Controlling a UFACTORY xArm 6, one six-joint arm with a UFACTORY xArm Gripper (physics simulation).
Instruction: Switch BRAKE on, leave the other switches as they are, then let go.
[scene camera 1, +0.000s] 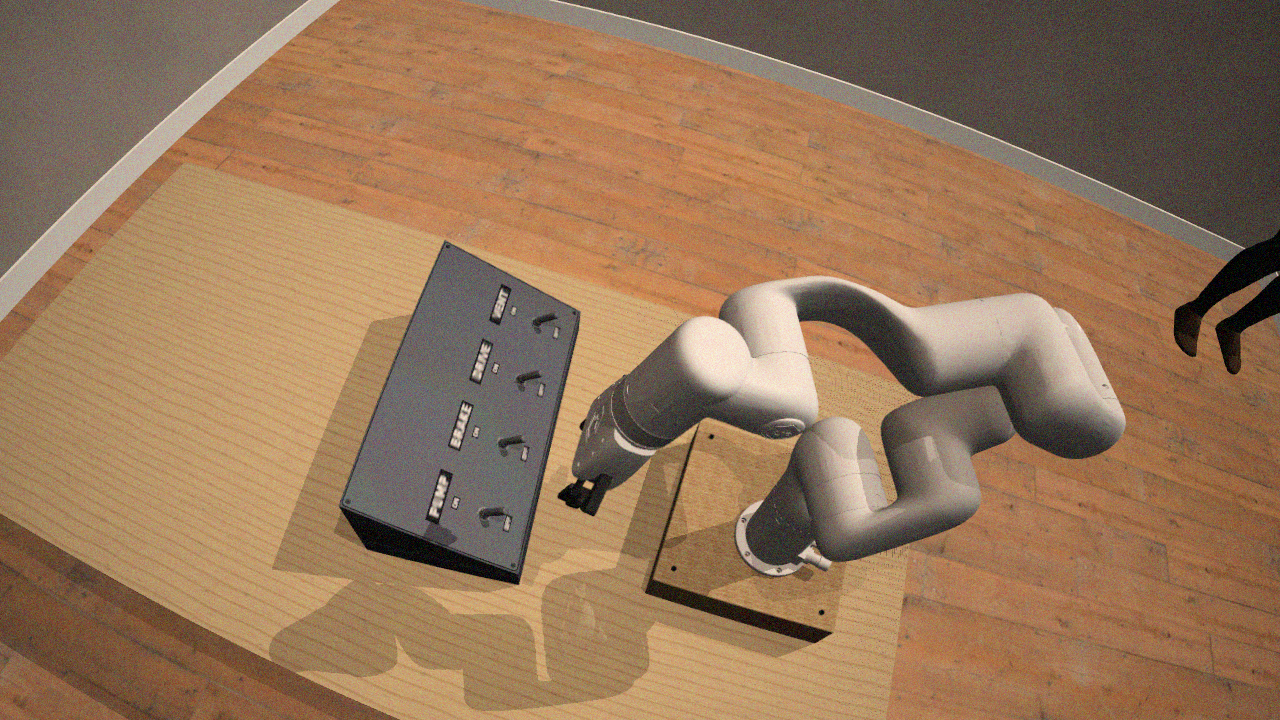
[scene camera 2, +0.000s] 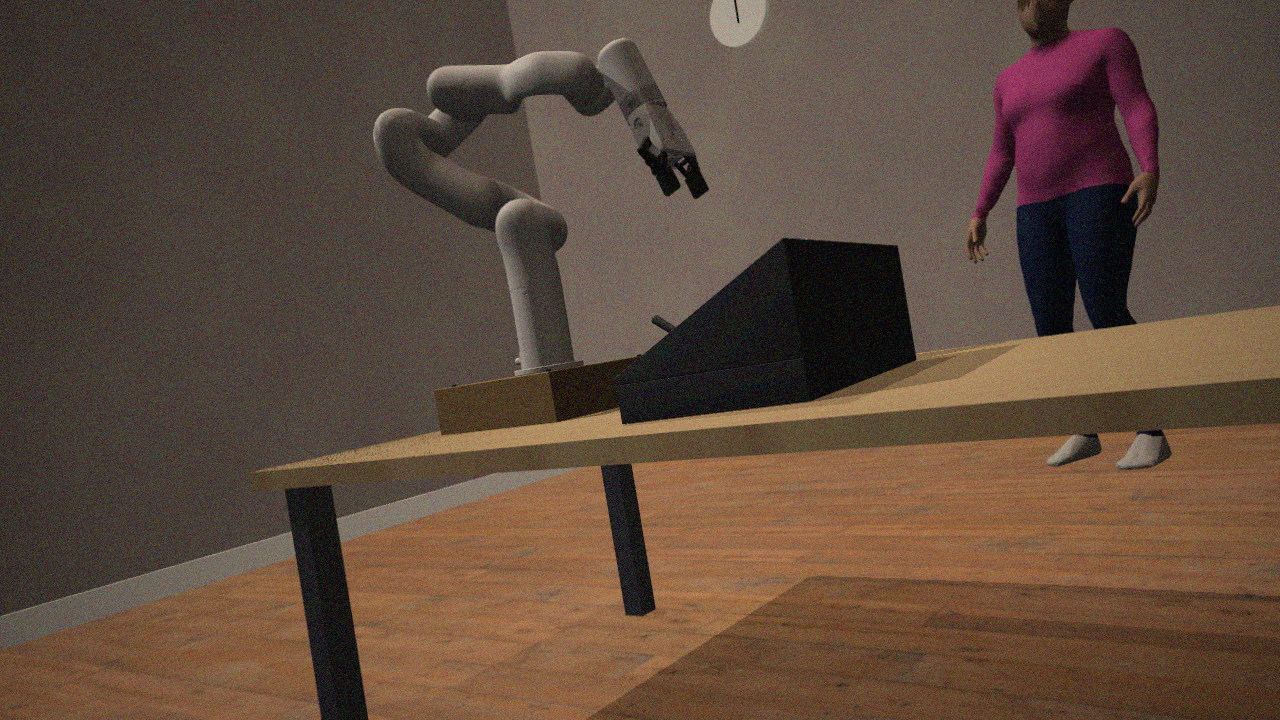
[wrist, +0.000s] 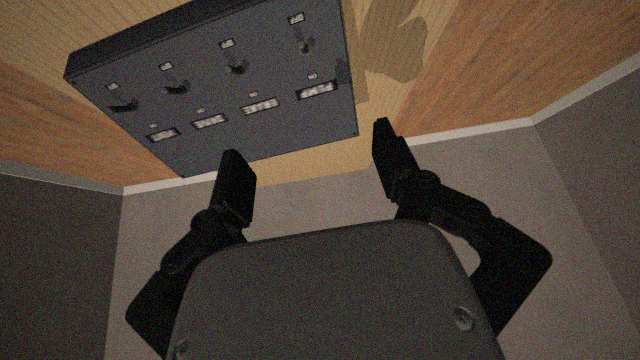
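Where they show: gripper, fingertip midpoint: (scene camera 1: 580, 465) (scene camera 2: 688, 193) (wrist: 308, 149); arm's base, origin of the base link: (scene camera 1: 773, 538) (scene camera 2: 549, 370).
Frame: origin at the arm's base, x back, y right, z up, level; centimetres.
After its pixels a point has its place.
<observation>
A dark sloped switch box (scene camera 1: 402, 429) {x -55.1, y -17.3, z 8.4 cm} (scene camera 2: 716, 358) {x -61.3, y 18.3, z -1.6 cm} (wrist: 280, 132) {x -55.0, y -14.0, z 7.7 cm} carries four toggle levers in a row. The BRAKE label (scene camera 1: 460, 425) {x -49.7, y -10.5, z 4.6 cm} (wrist: 259, 106) {x -49.6, y -10.4, z 4.6 cm} is second, beside the PUMP label (scene camera 1: 439, 496) {x -45.6, y -21.8, z 4.6 cm} (wrist: 317, 89) {x -45.5, y -22.0, z 4.6 cm}. The BRAKE lever (scene camera 1: 512, 444) {x -41.7, y -8.3, z 3.4 cm} (wrist: 237, 68) {x -41.8, y -8.2, z 3.0 cm} stands between its small ON and OFF plates and seems to lean to the OFF side, much like the other levers. My gripper (scene camera 1: 580, 497) (scene camera 2: 685, 189) {x -26.9, y -15.9, z 26.0 cm} (wrist: 308, 149) {x -26.9, y -15.9, z 26.0 cm} is open and empty. It hangs high above the box's lower edge, on the arm-base side, touching nothing. In the scene camera 2 view the BRAKE lever cannot be told apart.
The VENT label (scene camera 1: 500, 304) {x -57.7, y 12.1, z 4.6 cm} and a blurred third label (scene camera 1: 481, 360) {x -53.8, y 0.9, z 4.7 cm} sit farther along the box. The arm's wooden base block (scene camera 1: 716, 573) {x -5.5, y -9.5, z 0.0 cm} (scene camera 2: 496, 407) {x -6.0, y 15.8, z -4.5 cm} stands near the box on the table (scene camera 1: 223, 268) {x -118.9, y -3.9, z -8.0 cm} (scene camera 2: 1074, 402) {x -104.0, y 24.3, z -8.6 cm}. A person in pink (scene camera 2: 1065, 116) stands beyond the table.
</observation>
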